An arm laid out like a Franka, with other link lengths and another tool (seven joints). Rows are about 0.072 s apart.
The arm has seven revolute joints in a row. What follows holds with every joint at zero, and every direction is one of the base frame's.
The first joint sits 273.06 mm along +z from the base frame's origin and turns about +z.
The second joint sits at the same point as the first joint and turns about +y.
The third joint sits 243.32 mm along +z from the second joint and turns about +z.
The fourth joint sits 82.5 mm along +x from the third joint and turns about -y.
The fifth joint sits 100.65 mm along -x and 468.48 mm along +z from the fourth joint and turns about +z.
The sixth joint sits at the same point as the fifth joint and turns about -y.
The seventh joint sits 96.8 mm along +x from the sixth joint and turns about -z.
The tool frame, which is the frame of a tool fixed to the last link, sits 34 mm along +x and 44 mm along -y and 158.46 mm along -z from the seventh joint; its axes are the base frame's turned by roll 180, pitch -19.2 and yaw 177.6 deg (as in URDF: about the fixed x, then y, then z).
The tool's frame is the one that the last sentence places.
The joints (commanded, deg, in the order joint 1, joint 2, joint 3, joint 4, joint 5, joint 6, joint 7), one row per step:
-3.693 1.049 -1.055 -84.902 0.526 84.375 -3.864
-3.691 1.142 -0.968 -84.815 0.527 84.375 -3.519
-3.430 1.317 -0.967 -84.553 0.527 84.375 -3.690
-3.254 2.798 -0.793 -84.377 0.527 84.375 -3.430
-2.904 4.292 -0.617 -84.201 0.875 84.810 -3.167
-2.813 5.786 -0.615 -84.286 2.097 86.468 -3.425
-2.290 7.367 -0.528 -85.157 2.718 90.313 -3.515
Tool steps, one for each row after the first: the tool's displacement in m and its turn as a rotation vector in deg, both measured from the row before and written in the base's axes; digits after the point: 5 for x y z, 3 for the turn. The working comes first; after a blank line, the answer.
Tool pose at each row, in the base's axes (x y z in m, rotation vector in deg; the steps are taken from these numbers as rounded here):
0.67082 -0.09582 0.48587 -4.373 -159.194 -1.584
0.67109 -0.09501 0.48567 -4.731 -159.176 -1.638
0.67243 -0.09189 0.48630 -4.131 -159.278 -1.525
0.67818 -0.08825 0.47055 -3.980 -157.974 -1.543
0.68518 -0.08152 0.45518 -3.501 -157.106 -1.961
0.69498 -0.07725 0.43898 -2.718 -157.223 -3.544
0.71008 -0.06907 0.41846 -1.814 -158.624 -4.199

0.00027 0.00081 -0.00020 -0.008 0.010 -0.256
0.00134 0.00312 0.00063 -0.005 -0.088 0.433
0.00575 0.00364 -0.01575 0.070 1.305 0.091
0.00700 0.00673 -0.01537 0.383 0.863 0.271
0.00980 0.00427 -0.01620 1.215 -0.159 0.325
0.01510 0.00818 -0.02052 0.539 -1.425 0.527

